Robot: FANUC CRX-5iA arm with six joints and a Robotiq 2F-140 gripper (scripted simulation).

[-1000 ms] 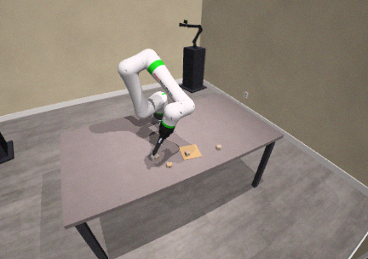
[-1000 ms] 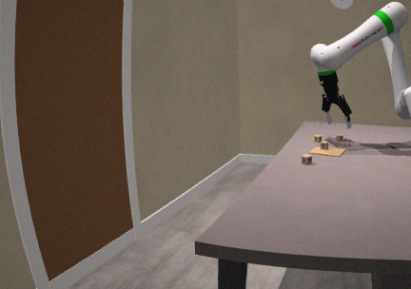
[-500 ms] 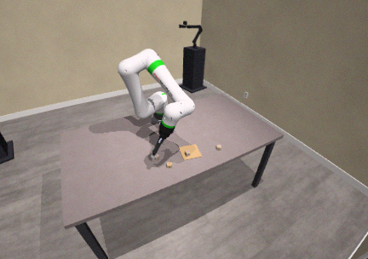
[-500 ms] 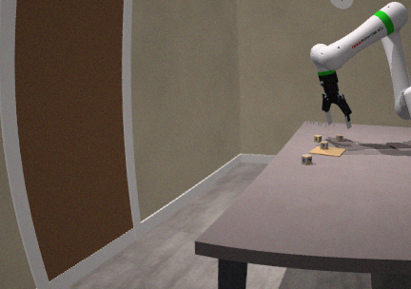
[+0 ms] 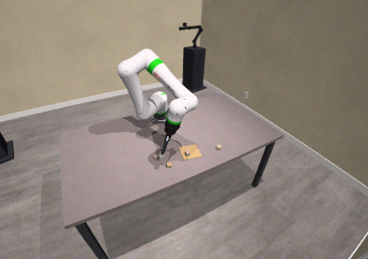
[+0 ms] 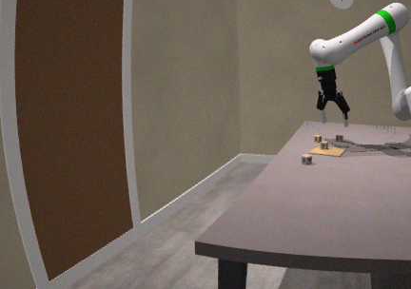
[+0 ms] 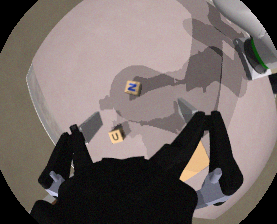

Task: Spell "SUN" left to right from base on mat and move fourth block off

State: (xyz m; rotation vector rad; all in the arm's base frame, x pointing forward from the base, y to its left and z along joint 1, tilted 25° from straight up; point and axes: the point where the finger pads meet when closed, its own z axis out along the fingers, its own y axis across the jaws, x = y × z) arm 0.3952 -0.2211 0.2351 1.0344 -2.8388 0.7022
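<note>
Now: hand 60 mm short of the tan mat, 190 mm to the right of it and 90 mm above it. The rest, counted from my hand: tan letter block: 80 mm ahead, 20 mm to the right, 80 mm below.
</note>
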